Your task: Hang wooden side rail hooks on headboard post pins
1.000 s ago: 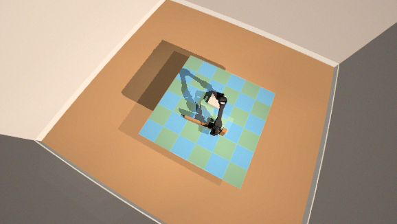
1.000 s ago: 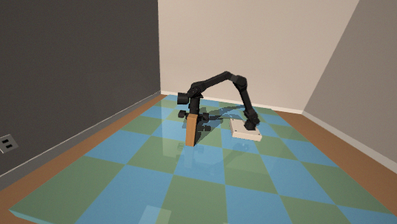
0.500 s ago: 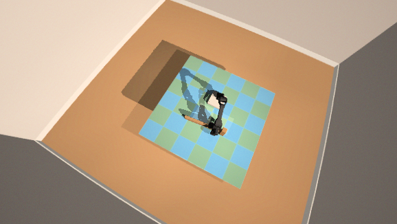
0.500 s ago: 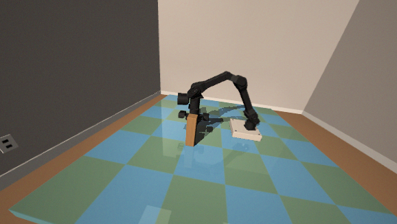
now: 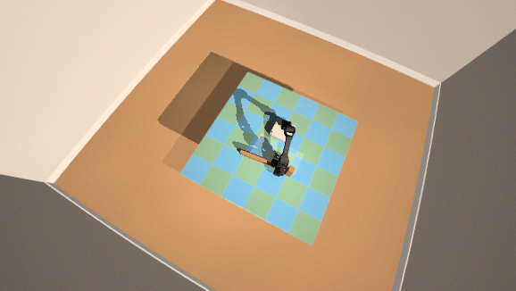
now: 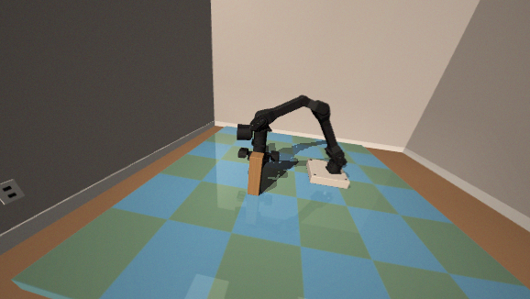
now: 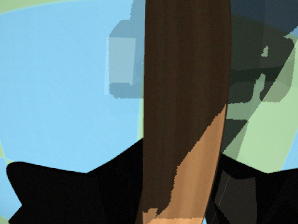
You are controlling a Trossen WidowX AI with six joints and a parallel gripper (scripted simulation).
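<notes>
Now: the wooden headboard post 10 mm ahead of my gripper tip, 100 mm to the left of it and 40 mm above it.
</notes>
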